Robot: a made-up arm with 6 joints. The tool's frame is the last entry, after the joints. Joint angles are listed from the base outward.
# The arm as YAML. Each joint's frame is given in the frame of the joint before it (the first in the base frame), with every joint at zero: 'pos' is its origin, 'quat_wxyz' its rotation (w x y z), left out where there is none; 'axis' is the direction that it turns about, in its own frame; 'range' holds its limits. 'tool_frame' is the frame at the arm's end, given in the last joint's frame.
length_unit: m
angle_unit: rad
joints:
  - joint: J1
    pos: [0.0, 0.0, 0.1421]
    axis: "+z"
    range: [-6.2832, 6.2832]
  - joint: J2
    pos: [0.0, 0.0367, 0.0]
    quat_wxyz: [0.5, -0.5, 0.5, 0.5]
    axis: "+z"
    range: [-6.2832, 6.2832]
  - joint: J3
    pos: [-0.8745, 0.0, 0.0]
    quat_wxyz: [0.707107, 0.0, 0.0, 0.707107]
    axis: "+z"
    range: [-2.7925, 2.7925]
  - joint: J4
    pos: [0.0, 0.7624, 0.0]
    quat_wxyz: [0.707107, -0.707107, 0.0, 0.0]
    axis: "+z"
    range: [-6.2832, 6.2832]
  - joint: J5
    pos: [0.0, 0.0, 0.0]
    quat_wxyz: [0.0, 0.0, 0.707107, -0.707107]
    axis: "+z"
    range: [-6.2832, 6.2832]
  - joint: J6
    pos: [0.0, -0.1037, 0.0]
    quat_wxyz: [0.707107, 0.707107, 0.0, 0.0]
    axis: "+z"
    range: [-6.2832, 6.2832]
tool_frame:
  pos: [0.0, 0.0, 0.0]
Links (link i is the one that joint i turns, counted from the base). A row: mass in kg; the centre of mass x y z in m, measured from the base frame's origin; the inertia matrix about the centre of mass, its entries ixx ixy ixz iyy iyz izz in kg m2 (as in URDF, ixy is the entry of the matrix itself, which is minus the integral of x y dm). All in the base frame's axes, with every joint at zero. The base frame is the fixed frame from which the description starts. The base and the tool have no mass.
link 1: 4.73; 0.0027 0.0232 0.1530; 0.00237 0 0 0.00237 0 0.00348
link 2: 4.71; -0.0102 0.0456 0.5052; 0.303 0 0 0.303 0 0.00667
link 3: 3.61; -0.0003 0.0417 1.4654; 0.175 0 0 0.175 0 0.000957
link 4: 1.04; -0.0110 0.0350 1.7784; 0.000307 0 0 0.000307 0 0.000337
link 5: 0.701; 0.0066 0.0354 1.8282; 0.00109 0 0 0.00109 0 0.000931
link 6: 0.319; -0.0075 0.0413 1.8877; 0.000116 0 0 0.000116 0 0.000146
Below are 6 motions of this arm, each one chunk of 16 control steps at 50 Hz.
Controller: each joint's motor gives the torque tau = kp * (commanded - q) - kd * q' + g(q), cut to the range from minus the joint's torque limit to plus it. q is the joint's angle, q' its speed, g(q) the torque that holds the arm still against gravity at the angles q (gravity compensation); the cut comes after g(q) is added. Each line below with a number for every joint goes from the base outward.
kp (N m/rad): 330 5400 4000 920 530 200
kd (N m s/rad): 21 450 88 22 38 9.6
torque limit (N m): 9.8 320 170 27 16 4.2
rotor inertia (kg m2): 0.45 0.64 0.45 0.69 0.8 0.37
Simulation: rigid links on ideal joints. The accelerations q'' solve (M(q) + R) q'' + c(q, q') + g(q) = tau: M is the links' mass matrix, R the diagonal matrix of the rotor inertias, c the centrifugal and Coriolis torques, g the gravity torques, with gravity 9.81 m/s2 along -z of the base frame. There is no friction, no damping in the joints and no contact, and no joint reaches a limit. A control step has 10 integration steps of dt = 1/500 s. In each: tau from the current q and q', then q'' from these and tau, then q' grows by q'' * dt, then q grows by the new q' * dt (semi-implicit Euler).
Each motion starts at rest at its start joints. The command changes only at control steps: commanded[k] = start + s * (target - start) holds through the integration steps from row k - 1 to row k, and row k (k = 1, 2, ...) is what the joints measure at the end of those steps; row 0 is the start. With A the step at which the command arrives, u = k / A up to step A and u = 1 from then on. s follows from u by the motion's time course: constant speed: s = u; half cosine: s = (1 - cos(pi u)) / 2; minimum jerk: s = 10 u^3 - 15 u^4 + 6 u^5; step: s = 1 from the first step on.
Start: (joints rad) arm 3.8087 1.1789 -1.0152 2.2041 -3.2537 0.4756
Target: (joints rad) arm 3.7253 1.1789 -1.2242 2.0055 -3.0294 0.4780
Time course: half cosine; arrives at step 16
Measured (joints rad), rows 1 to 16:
1: 3.8087 1.1791 -1.0159 2.2037 -3.2535 0.4756
2: 3.8086 1.1796 -1.0188 2.2016 -3.2523 0.4756
3: 3.8084 1.1805 -1.0251 2.1964 -3.2495 0.4757
4: 3.8079 1.1814 -1.0352 2.1874 -3.2444 0.4757
5: 3.8071 1.1822 -1.0490 2.1745 -3.2365 0.4758
6: 3.8058 1.1827 -1.0659 2.1582 -3.2259 0.4760
7: 3.8039 1.1828 -1.0852 2.1396 -3.2125 0.4762
8: 3.8013 1.1825 -1.1060 2.1195 -3.1967 0.4764
9: 3.7980 1.1819 -1.1274 2.0989 -3.1791 0.4766
10: 3.7939 1.1811 -1.1484 2.0788 -3.1601 0.4768
11: 3.7889 1.1801 -1.1684 2.0597 -3.1404 0.4770
12: 3.7831 1.1791 -1.1864 2.0425 -3.1209 0.4773
13: 3.7764 1.1781 -1.2017 2.0276 -3.1021 0.4775
14: 3.7691 1.1771 -1.2139 2.0157 -3.0849 0.4776
15: 3.7612 1.1763 -1.2224 2.0071 -3.0698 0.4778
16: 3.7530 1.1756 -1.2270 2.0023 -3.0575 0.4779

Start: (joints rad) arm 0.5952 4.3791 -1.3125 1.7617 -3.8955 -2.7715
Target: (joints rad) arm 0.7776 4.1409 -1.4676 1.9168 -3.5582 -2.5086
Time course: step
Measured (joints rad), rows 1 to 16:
1: 0.5962 4.3723 -1.3199 1.7698 -3.8909 -2.7691
2: 0.5991 4.3526 -1.3402 1.7925 -3.8778 -2.7623
3: 0.6043 4.3201 -1.3730 1.8300 -3.8563 -2.7511
4: 0.6119 4.2832 -1.4219 1.8783 -3.8269 -2.7354
5: 0.6213 4.2460 -1.4648 1.9188 -3.7901 -2.7152
6: 0.6319 4.2133 -1.4888 1.9443 -3.7461 -2.6904
7: 0.6431 4.1882 -1.4949 1.9547 -3.6990 -2.6610
8: 0.6552 4.1710 -1.4901 1.9499 -3.6577 -2.6269
9: 0.6684 4.1602 -1.4814 1.9351 -3.6247 -2.5891
10: 0.6828 4.1539 -1.4737 1.9204 -3.6000 -2.5530
11: 0.6988 4.1504 -1.4689 1.9114 -3.5833 -2.5214
12: 0.7161 4.1482 -1.4667 1.9088 -3.5728 -2.4944
13: 0.7338 4.1467 -1.4664 1.9105 -3.5664 -2.4720
14: 0.7510 4.1455 -1.4668 1.9138 -3.5626 -2.4541
15: 0.7669 4.1445 -1.4673 1.9167 -3.5604 -2.4408
16: 0.7813 4.1436 -1.4677 1.9182 -3.5592 -2.4320

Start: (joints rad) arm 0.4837 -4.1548 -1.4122 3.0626 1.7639 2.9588
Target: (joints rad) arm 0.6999 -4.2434 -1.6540 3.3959 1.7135 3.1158
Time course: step
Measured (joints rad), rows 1 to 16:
1: 0.4839 -4.1582 -1.4219 3.0710 1.7601 2.9613
2: 0.4846 -4.1677 -1.4494 3.0947 1.7514 2.9684
3: 0.4855 -4.1794 -1.4986 3.1337 1.7418 2.9800
4: 0.4868 -4.1908 -1.5711 3.1880 1.7333 2.9962
5: 0.4889 -4.2055 -1.6401 3.2579 1.7266 3.0169
6: 0.4921 -4.2209 -1.6819 3.3388 1.7215 3.0421
7: 0.4964 -4.2329 -1.6973 3.4085 1.7178 3.0690
8: 0.5015 -4.2409 -1.6891 3.4624 1.7154 3.0929
9: 0.5072 -4.2445 -1.6715 3.5008 1.7139 3.1122
10: 0.5132 -4.2448 -1.6567 3.5238 1.7131 3.1270
11: 0.5196 -4.2437 -1.6489 3.5314 1.7128 3.1373
12: 0.5262 -4.2425 -1.6473 3.5237 1.7129 3.1431
13: 0.5333 -4.2418 -1.6490 3.5006 1.7130 3.1444
14: 0.5408 -4.2418 -1.6517 3.4623 1.7132 3.1413
15: 0.5489 -4.2422 -1.6538 3.4180 1.7133 3.1352
16: 0.5577 -4.2426 -1.6548 3.3857 1.7134 3.1283

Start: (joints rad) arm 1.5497 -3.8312 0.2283 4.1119 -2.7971 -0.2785
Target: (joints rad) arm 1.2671 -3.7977 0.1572 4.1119 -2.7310 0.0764
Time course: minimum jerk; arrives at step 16
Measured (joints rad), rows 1 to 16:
1: 1.5497 -3.8312 0.2282 4.1119 -2.7971 -0.2784
2: 1.5496 -3.8310 0.2277 4.1119 -2.7970 -0.2778
3: 1.5493 -3.8306 0.2262 4.1119 -2.7965 -0.2754
4: 1.5483 -3.8297 0.2234 4.1119 -2.7955 -0.2698
5: 1.5466 -3.8285 0.2190 4.1119 -2.7936 -0.2602
6: 1.5441 -3.8268 0.2130 4.1119 -2.7907 -0.2461
7: 1.5406 -3.8248 0.2058 4.1119 -2.7868 -0.2275
8: 1.5363 -3.8226 0.1976 4.1119 -2.7819 -0.2043
9: 1.5312 -3.8201 0.1891 4.1119 -2.7762 -0.1766
10: 1.5252 -3.8175 0.1808 4.1120 -2.7699 -0.1445
11: 1.5184 -3.8150 0.1732 4.1120 -2.7633 -0.1078
12: 1.5106 -3.8125 0.1668 4.1120 -2.7568 -0.0666
13: 1.5020 -3.8101 0.1619 4.1120 -2.7507 -0.0229
14: 1.4925 -3.8081 0.1587 4.1120 -2.7454 0.0181
15: 1.4821 -3.8062 0.1570 4.1120 -2.7410 0.0545
16: 1.4708 -3.8046 0.1566 4.1120 -2.7377 0.0864

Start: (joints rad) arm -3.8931 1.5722 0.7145 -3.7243 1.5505 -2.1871
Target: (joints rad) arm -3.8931 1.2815 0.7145 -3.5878 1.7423 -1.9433
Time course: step
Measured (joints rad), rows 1 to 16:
1: -3.8931 1.5650 0.7236 -3.7160 1.5544 -2.1846
2: -3.8929 1.5504 0.7322 -3.6929 1.5657 -2.1776
3: -3.8925 1.5303 0.7349 -3.6549 1.5845 -2.1661
4: -3.8921 1.5038 0.7345 -3.6111 1.6106 -2.1501
5: -3.8917 1.4699 0.7334 -3.5790 1.6416 -2.1296
6: -3.8915 1.4324 0.7273 -3.5629 1.6702 -2.1045
7: -3.8914 1.3973 0.7149 -3.5621 1.6931 -2.0748
8: -3.8915 1.3661 0.7035 -3.5713 1.7100 -2.0407
9: -3.8917 1.3398 0.6966 -3.5821 1.7218 -2.0046
10: -3.8919 1.3190 0.6944 -3.5896 1.7297 -1.9723
11: -3.8921 1.3037 0.6957 -3.5926 1.7349 -1.9444
12: -3.8923 1.2933 0.6989 -3.5921 1.7381 -1.9211
13: -3.8925 1.2868 0.7029 -3.5900 1.7401 -1.9023
14: -3.8926 1.2831 0.7067 -3.5880 1.7412 -1.8880
15: -3.8928 1.2814 0.7098 -3.5868 1.7419 -1.8783
16: -3.8930 1.2808 0.7121 -3.5866 1.7422 -1.8732

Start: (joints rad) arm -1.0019 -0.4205 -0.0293 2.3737 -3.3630 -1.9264
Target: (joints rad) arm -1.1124 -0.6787 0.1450 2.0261 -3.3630 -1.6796
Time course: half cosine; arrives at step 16
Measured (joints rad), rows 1 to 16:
1: -1.0019 -0.4210 -0.0283 2.3729 -3.3630 -1.9262
2: -1.0022 -0.4226 -0.0245 2.3692 -3.3630 -1.9250
3: -1.0027 -0.4261 -0.0175 2.3602 -3.3630 -1.9218
4: -1.0039 -0.4317 -0.0071 2.3444 -3.3629 -1.9157
5: -1.0060 -0.4398 0.0060 2.3218 -3.3628 -1.9061
6: -1.0091 -0.4504 0.0211 2.2934 -3.3626 -1.8928
7: -1.0134 -0.4637 0.0375 2.2607 -3.3625 -1.8759
8: -1.0188 -0.4795 0.0545 2.2255 -3.3624 -1.8556
9: -1.0255 -0.4975 0.0714 2.1896 -3.3623 -1.8325
10: -1.0331 -0.5172 0.0874 2.1543 -3.3622 -1.8076
11: -1.0415 -0.5380 0.1020 2.1210 -3.3622 -1.7821
12: -1.0504 -0.5592 0.1148 2.0908 -3.3623 -1.7572
13: -1.0597 -0.5800 0.1252 2.0649 -3.3624 -1.7341
14: -1.0690 -0.5998 0.1330 2.0440 -3.3625 -1.7136
15: -1.0782 -0.6176 0.1378 2.0291 -3.3627 -1.6968
16: -1.0870 -0.6329 0.1395 2.0207 -3.3628 -1.6841

